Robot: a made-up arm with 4 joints. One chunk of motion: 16 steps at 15 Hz.
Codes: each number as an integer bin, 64 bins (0 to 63) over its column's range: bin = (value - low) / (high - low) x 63, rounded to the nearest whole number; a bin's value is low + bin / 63 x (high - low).
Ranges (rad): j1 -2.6..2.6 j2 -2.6..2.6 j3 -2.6..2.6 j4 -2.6..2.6
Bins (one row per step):
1: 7 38 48 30
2: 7 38 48 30
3: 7 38 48 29
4: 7 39 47 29
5: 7 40 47 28
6: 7 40 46 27
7: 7 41 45 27
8: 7 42 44 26
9: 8 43 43 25
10: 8 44 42 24
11: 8 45 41 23
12: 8 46 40 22
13: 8 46 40 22
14: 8 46 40 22
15: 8 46 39 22
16: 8 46 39 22
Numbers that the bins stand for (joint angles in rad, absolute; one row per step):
1: -2.0222 0.5365 1.3619 -0.1238
2: -2.0222 0.5365 1.3619 -0.1238
3: -2.0222 0.5365 1.3619 -0.2063
4: -2.0222 0.6190 1.2794 -0.2063
5: -2.0222 0.7016 1.2794 -0.2889
6: -2.0222 0.7016 1.1968 -0.3714
7: -2.0222 0.7841 1.1143 -0.3714
8: -2.0222 0.8667 1.0317 -0.4540
9: -1.9397 0.9492 0.9492 -0.5365
10: -1.9397 1.0317 0.8667 -0.6190
11: -1.9397 1.1143 0.7841 -0.7016
12: -1.9397 1.1968 0.7016 -0.7841
13: -1.9397 1.1968 0.7016 -0.7841
14: -1.9397 1.1968 0.7016 -0.7841
15: -1.9397 1.1968 0.6190 -0.7841
16: -1.9397 1.1968 0.6190 -0.7841

